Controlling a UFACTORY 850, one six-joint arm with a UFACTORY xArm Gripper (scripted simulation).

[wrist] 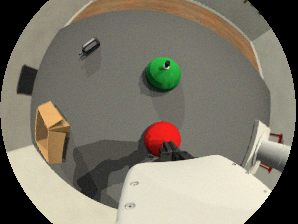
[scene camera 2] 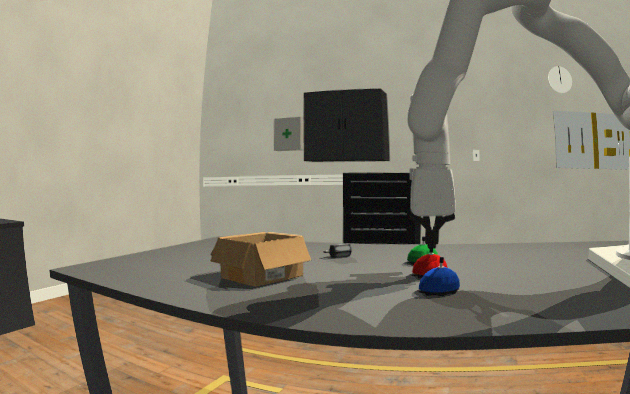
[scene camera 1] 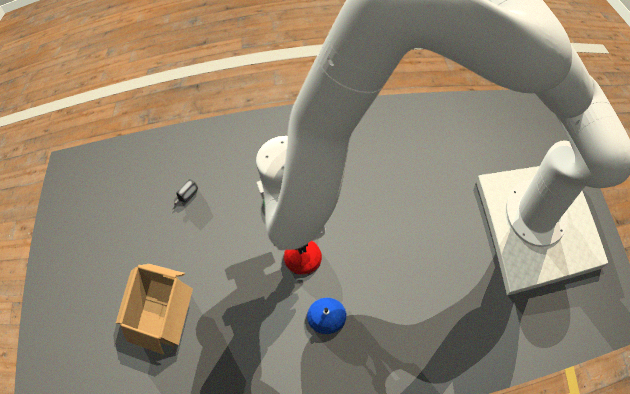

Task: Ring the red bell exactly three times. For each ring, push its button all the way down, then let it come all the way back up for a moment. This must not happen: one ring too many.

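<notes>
Scene camera 1 gives me a red bell (scene camera 1: pixel 305 263), a blue bell (scene camera 1: pixel 326 316) and also a cardboard box (scene camera 1: pixel 147 294). In scene camera 2 I see my gripper (scene camera 2: pixel 431 247), and the blue bell (scene camera 2: pixel 441 279) is there as well, along with the cardboard box (scene camera 2: pixel 280 252). As for the wrist view, it shows me a green bell (wrist: pixel 162 75), the red bell (wrist: pixel 162 131) and the cardboard box (wrist: pixel 49 116). The wrist view does not show the blue bell, which is hidden there by my gripper.
</notes>
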